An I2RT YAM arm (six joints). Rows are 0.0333 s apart.
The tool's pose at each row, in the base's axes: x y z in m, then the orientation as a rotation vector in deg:
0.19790 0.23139 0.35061 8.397 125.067 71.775
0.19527 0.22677 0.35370 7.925 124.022 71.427
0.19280 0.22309 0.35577 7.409 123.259 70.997
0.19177 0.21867 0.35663 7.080 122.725 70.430
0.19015 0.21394 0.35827 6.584 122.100 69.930
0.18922 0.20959 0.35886 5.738 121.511 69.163
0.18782 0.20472 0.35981 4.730 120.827 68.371
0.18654 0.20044 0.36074 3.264 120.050 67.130
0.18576 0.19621 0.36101 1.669 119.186 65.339
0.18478 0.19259 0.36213 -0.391 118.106 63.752
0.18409 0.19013 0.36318 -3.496 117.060 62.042
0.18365 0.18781 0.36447 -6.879 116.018 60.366
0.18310 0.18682 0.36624 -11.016 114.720 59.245
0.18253 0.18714 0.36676 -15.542 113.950 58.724
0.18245 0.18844 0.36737 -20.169 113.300 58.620
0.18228 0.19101 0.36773 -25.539 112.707 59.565
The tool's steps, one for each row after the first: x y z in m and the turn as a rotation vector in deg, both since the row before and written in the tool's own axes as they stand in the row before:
-0.00103 0.00051 -0.00604 -0.316 -0.822 -0.754
-0.00041 0.00019 -0.00487 -0.167 -0.608 -0.737
-0.00130 -0.00151 -0.00417 0.052 -0.531 -0.611
-0.00137 -0.00094 -0.00499 -0.067 -0.524 -0.717
-0.00126 -0.00174 -0.00394 0.020 -0.470 -1.051
-0.00129 -0.00165 -0.00471 -0.044 -0.496 -1.196
-0.00115 -0.00139 -0.00419 0.074 -0.558 -1.721
-0.00112 -0.00204 -0.00363 0.352 -0.742 -2.084
-0.00125 -0.00105 -0.00356 0.013 -0.672 -2.357
-0.00101 -0.00054 -0.00251 -0.218 -0.268 -3.075
-0.00128 -0.00043 -0.00233 -0.333 -0.088 -3.234
-0.00117 0.00072 -0.00159 -1.038 0.183 -3.515
0.00004 0.00079 -0.00027 -1.440 1.005 -3.268
-0.00019 0.00122 0.00075 -1.742 1.320 -3.042
0.00014 0.00189 0.00178 -2.723 1.945 -2.886

